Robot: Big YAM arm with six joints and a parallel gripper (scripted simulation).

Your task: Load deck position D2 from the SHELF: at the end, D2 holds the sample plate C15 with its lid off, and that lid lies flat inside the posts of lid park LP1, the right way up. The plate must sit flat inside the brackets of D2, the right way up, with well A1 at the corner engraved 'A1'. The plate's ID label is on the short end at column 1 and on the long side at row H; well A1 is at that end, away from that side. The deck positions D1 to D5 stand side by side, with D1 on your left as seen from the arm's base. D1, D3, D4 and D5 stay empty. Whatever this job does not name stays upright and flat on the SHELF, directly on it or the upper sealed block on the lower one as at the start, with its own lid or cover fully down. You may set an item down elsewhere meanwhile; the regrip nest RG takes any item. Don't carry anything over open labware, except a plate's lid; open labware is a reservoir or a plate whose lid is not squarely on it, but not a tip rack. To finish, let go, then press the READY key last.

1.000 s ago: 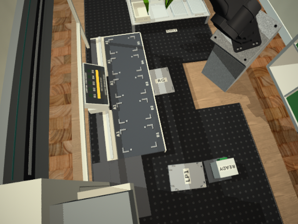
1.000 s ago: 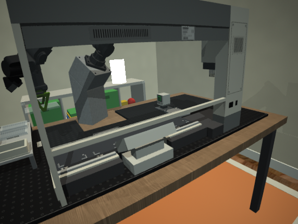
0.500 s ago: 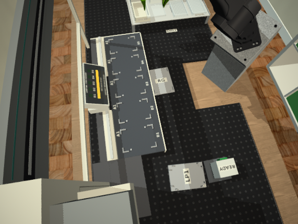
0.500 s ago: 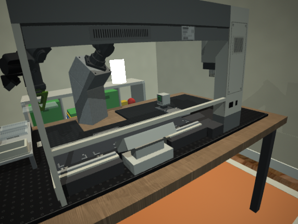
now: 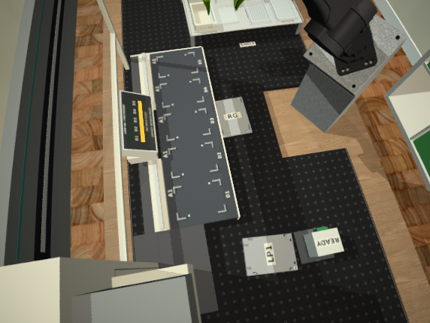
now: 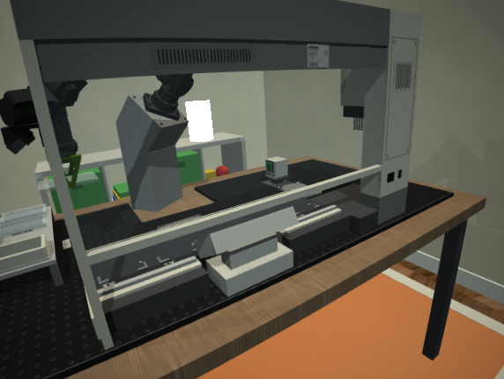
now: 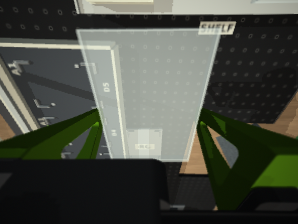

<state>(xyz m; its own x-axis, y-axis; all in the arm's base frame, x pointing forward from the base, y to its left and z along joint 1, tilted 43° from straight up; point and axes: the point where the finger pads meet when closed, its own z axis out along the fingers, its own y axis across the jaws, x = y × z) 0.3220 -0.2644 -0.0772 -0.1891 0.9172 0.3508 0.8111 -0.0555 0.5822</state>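
Right now the clear plate lid is right at my hand. Also, from my hand: sample plate: 18 cm to the right, 14 cm below, 14 cm behind; cream reservoir: 14 cm below, 13 cm to the right, 7 cm ahead; shelf label: 21 cm below, 11 cm behind, 7 cm to the right.
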